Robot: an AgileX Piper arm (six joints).
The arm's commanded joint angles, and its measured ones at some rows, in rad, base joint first. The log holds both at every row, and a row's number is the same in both.
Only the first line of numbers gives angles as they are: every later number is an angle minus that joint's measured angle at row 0.
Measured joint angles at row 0: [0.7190 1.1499 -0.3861 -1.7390 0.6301 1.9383]
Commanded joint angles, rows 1 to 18: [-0.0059 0.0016 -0.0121 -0.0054 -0.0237 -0.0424]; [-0.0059 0.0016 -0.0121 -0.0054 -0.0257 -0.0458]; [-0.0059 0.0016 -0.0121 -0.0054 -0.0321 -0.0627]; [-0.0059 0.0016 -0.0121 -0.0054 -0.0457 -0.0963]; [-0.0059 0.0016 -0.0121 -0.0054 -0.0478 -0.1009]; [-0.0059 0.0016 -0.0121 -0.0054 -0.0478 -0.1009]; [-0.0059 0.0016 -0.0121 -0.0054 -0.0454 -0.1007]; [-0.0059 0.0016 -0.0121 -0.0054 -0.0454 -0.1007]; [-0.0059 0.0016 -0.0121 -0.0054 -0.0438 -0.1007]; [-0.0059 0.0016 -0.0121 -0.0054 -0.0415 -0.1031]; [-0.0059 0.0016 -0.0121 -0.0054 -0.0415 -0.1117]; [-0.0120 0.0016 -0.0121 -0.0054 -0.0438 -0.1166]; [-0.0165 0.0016 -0.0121 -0.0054 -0.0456 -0.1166]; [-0.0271 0.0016 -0.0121 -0.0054 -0.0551 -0.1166]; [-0.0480 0.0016 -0.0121 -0.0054 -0.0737 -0.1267]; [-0.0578 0.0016 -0.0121 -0.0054 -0.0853 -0.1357]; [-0.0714 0.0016 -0.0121 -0.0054 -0.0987 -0.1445]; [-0.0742 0.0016 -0.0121 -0.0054 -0.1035 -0.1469]
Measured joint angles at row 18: [-0.0492 0.0000 -0.0075 0.0000 -0.0809 -0.1237]
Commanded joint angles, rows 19 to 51: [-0.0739 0.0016 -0.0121 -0.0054 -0.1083 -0.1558]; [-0.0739 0.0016 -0.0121 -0.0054 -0.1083 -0.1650]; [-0.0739 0.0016 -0.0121 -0.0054 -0.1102 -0.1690]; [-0.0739 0.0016 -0.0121 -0.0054 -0.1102 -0.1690]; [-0.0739 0.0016 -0.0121 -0.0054 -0.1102 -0.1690]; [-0.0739 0.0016 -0.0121 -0.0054 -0.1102 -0.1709]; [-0.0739 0.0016 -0.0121 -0.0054 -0.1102 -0.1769]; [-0.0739 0.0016 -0.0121 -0.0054 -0.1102 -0.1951]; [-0.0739 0.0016 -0.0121 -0.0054 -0.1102 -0.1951]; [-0.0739 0.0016 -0.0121 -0.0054 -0.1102 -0.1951]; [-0.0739 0.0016 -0.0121 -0.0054 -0.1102 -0.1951]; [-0.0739 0.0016 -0.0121 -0.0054 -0.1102 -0.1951]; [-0.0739 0.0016 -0.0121 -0.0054 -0.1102 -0.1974]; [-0.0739 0.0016 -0.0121 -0.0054 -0.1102 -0.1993]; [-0.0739 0.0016 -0.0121 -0.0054 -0.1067 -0.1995]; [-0.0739 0.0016 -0.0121 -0.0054 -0.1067 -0.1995]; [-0.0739 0.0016 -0.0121 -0.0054 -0.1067 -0.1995]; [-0.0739 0.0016 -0.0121 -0.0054 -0.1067 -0.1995]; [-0.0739 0.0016 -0.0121 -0.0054 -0.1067 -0.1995]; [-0.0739 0.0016 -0.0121 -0.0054 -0.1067 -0.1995]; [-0.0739 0.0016 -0.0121 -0.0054 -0.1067 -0.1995]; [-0.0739 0.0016 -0.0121 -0.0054 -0.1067 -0.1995]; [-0.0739 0.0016 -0.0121 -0.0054 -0.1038 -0.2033]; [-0.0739 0.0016 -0.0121 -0.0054 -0.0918 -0.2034]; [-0.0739 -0.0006 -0.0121 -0.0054 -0.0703 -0.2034]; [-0.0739 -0.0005 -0.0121 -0.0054 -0.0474 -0.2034]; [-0.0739 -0.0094 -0.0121 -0.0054 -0.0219 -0.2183]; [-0.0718 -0.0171 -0.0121 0.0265 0.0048 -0.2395]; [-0.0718 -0.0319 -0.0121 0.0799 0.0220 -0.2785]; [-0.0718 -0.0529 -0.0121 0.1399 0.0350 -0.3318]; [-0.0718 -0.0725 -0.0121 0.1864 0.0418 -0.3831]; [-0.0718 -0.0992 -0.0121 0.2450 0.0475 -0.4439]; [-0.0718 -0.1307 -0.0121 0.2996 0.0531 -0.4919]
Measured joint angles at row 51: [-0.0713 -0.0396 -0.0075 0.1078 0.0002 -0.3104]
